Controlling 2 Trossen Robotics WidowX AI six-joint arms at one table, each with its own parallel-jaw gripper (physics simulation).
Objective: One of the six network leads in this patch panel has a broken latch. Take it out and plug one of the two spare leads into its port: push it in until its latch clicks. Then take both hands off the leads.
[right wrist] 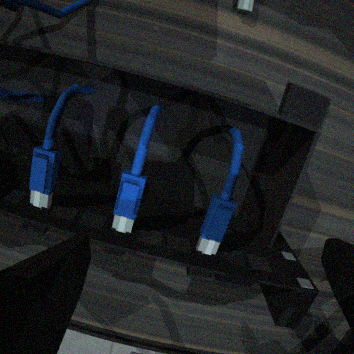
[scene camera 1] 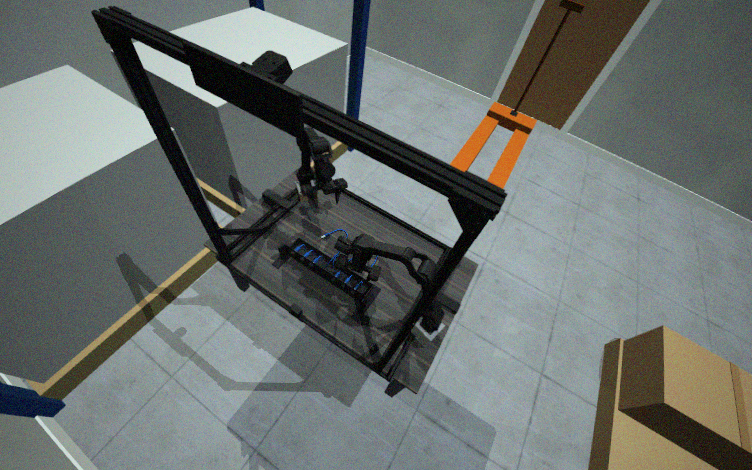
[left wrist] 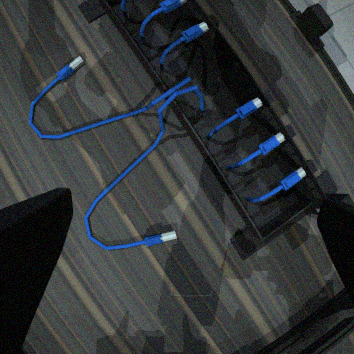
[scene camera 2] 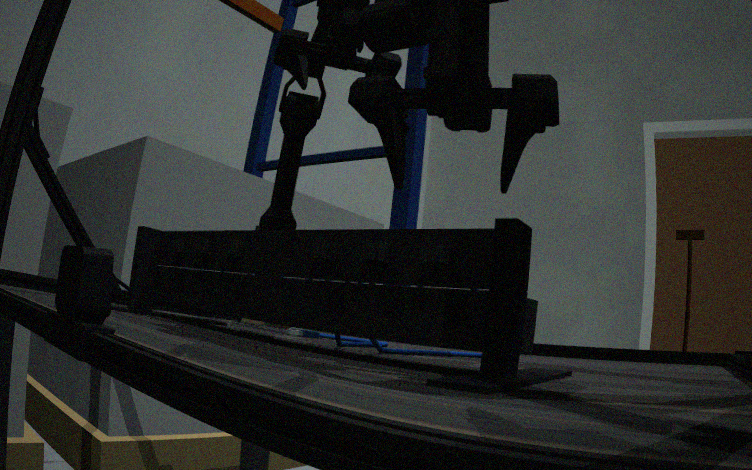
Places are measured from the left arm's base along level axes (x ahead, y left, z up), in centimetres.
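Where they show: left gripper, fingertip midpoint: (scene camera 1: 326, 205) (left wrist: 200, 206) (scene camera 2: 336, 94); right gripper, fingertip midpoint: (right wrist: 209, 250) (scene camera 1: 356, 276) (scene camera 2: 450, 190); right arm's base, origin of the base link: (scene camera 1: 429, 324).
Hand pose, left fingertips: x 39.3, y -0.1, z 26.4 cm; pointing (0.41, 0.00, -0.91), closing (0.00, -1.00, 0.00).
Things, the pixels of their centre, and the offset from my left fingertips. "pt": a spot on its surface instead. Level surfaces: height alone.
- middle lead, body centre: (right wrist: 123, 214) dx +25.7, dy +0.7, dz -24.0 cm
- end lead, body centre: (right wrist: 212, 238) dx +30.1, dy +3.8, dz -24.0 cm
- spare, surface spot: (left wrist: 155, 240) pt dx -7.7, dy +2.2, dz -32.0 cm
- wooden table, its level: dz -33.3 cm
The black patch panel (scene camera 1: 328, 269) (scene camera 2: 332, 252) (right wrist: 303, 107) stands on the table. Blue leads with clear plugs sit along it; three near one end show in the right wrist view: one lead (right wrist: 44, 172), a middle lead (right wrist: 129, 195) and an end lead (right wrist: 217, 220). I cannot tell which latch is broken. Two spare leads lie on the table: one spare (left wrist: 67, 71) (scene camera 1: 335, 231) and another spare (left wrist: 155, 240). My left gripper (scene camera 1: 327, 200) (left wrist: 200, 206) is open and empty, high above the table. My right gripper (scene camera 2: 451, 188) (right wrist: 209, 250) is open and empty above the panel's end.
A black frame (scene camera 1: 388, 152) spans the wooden table (scene camera 1: 266, 282). The spare leads' cables cross the panel's long edge near its middle. Large pale boxes (scene camera 1: 266, 38) stand behind, an orange pallet jack (scene camera 1: 476, 145) stands beyond, and cardboard boxes (scene camera 1: 701, 382) stand at the lower right.
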